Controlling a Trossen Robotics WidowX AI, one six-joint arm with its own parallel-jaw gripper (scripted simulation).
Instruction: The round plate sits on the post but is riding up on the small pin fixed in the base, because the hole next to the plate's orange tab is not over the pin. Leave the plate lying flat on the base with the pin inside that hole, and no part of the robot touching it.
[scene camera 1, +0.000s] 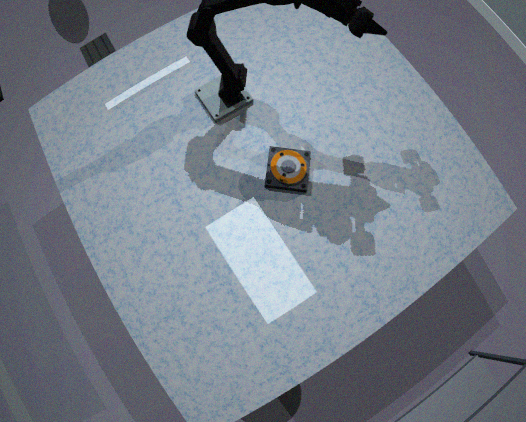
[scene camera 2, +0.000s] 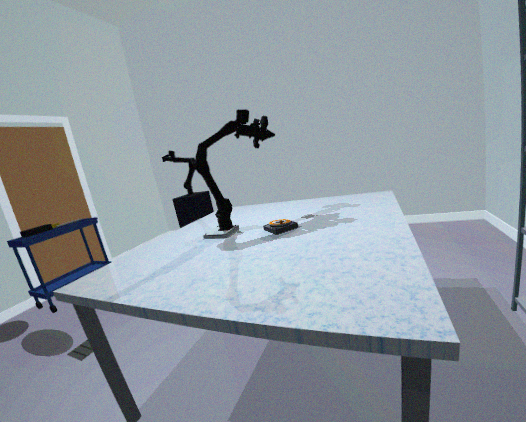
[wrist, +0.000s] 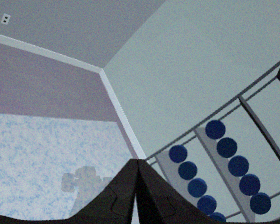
Note:
My gripper (wrist: 136, 165) is shut, with nothing in its grasp. I also see a square base (scene camera 1: 270, 181).

